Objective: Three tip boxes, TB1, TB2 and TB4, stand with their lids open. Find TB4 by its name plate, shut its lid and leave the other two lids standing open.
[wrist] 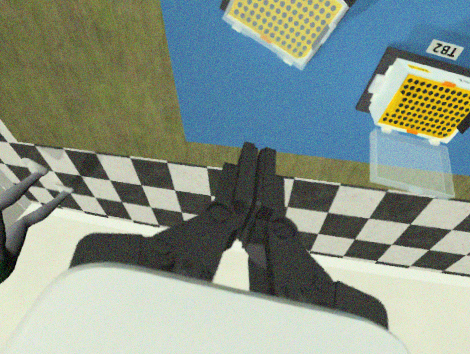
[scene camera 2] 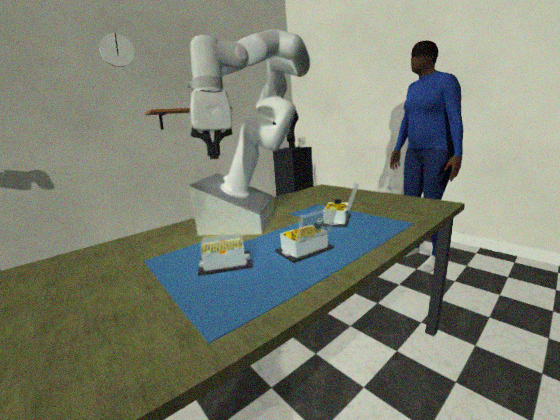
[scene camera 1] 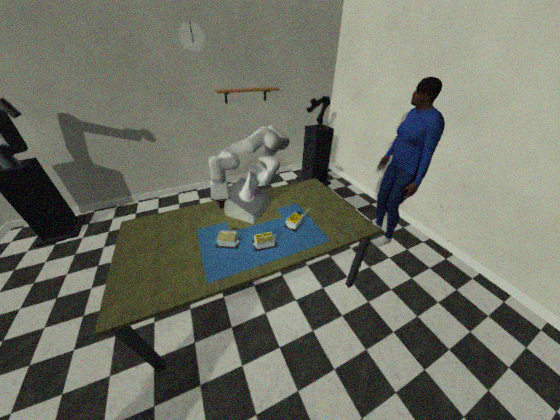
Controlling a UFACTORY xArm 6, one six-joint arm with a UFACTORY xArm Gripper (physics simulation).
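Places are measured from the arm's base along level axes (x ahead, y left, z up), in centimetres.
Pixels of known places: gripper, fingertip midpoint: (wrist: 251, 166) (scene camera 2: 214, 159) (scene camera 1: 222, 208); arm's base, origin of the base link: (scene camera 2: 234, 191) (scene camera 1: 246, 195).
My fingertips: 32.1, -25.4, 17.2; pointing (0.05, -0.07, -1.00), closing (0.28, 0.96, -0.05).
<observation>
For each thing: its top centre in the pictures, then the offset to it from my fingertips, as dx, dy, dz. "*": a spot on its surface instead. Level surfaces: height alone.
- leftmost tip box, middle of its top: (wrist: 288, 2) (scene camera 2: 221, 238) (scene camera 1: 227, 233) -3.7, +0.8, -23.6
- middle box, surface spot: (scene camera 2: 305, 246) * +13.2, +18.6, -27.9
- plate TB2, surface spot: (wrist: 445, 49) * +2.9, +23.4, -31.1
- third box, surface spot: (scene camera 2: 335, 215) * +18.9, +26.0, -19.2
- blue mat, its level: dz -31.3
- olive table, its level: dz -31.6
The leftmost tip box (scene camera 1: 228, 240) (scene camera 2: 222, 255) (wrist: 287, 25) has its clear lid lying flat over the yellow tip rack; its name plate does not show in the wrist view. The middle box (scene camera 1: 265, 241) (scene camera 2: 305, 246) (wrist: 435, 102) has the plate TB2 (wrist: 445, 49), and its clear lid (scene camera 2: 311, 218) (wrist: 410, 162) stands open. The third box (scene camera 1: 295, 221) (scene camera 2: 336, 215) stands at the back right with its lid (scene camera 2: 353, 197) up; its plate is unreadable. My gripper (scene camera 2: 214, 156) (wrist: 251, 166) is shut and empty, raised well above the table, apart from all boxes.
The blue mat (scene camera 1: 235, 265) (scene camera 2: 215, 310) (wrist: 250, 100) lies on the olive table (scene camera 1: 150, 270) (scene camera 2: 100, 325) (wrist: 90, 75). My arm's base block (scene camera 1: 247, 207) (scene camera 2: 227, 215) stands behind the boxes. A person (scene camera 1: 420, 145) (scene camera 2: 435, 110) stands beyond the table's right end. A black pedestal (scene camera 1: 317, 150) (scene camera 2: 294, 167) stands behind.
</observation>
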